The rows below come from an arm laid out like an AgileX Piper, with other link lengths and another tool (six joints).
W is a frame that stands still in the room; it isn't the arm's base.
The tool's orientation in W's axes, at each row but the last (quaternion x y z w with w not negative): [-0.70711 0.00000 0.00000 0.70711]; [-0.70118 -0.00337 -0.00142 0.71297]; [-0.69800 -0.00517 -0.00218 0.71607]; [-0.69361 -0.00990 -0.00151 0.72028]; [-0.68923 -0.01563 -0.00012 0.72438]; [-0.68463 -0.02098 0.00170 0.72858]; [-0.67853 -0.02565 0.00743 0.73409]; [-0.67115 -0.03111 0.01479 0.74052]
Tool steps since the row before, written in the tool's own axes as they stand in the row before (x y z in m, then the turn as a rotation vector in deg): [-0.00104 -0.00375 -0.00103 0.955 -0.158 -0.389]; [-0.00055 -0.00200 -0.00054 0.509 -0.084 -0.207]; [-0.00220 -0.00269 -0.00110 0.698 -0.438 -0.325]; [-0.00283 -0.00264 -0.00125 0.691 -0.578 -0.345]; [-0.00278 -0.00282 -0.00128 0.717 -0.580 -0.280]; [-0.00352 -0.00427 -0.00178 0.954 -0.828 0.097]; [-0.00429 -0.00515 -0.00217 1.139 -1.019 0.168]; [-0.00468 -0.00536 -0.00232 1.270 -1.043 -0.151]
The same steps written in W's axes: [-0.00104 -0.00103 0.00375 0.955 -0.389 0.158]; [-0.00056 -0.00057 0.00199 0.509 -0.207 0.084]; [-0.00222 -0.00118 0.00264 0.695 -0.333 0.437]; [-0.00286 -0.00138 0.00254 0.686 -0.359 0.576]; [-0.00281 -0.00148 0.00269 0.710 -0.293 0.582]; [-0.00357 -0.00215 0.00405 0.928 0.075 0.859]; [-0.00430 -0.00276 0.00485 1.105 0.139 1.060]; [-0.00462 -0.00313 0.00498 1.256 -0.172 1.056]
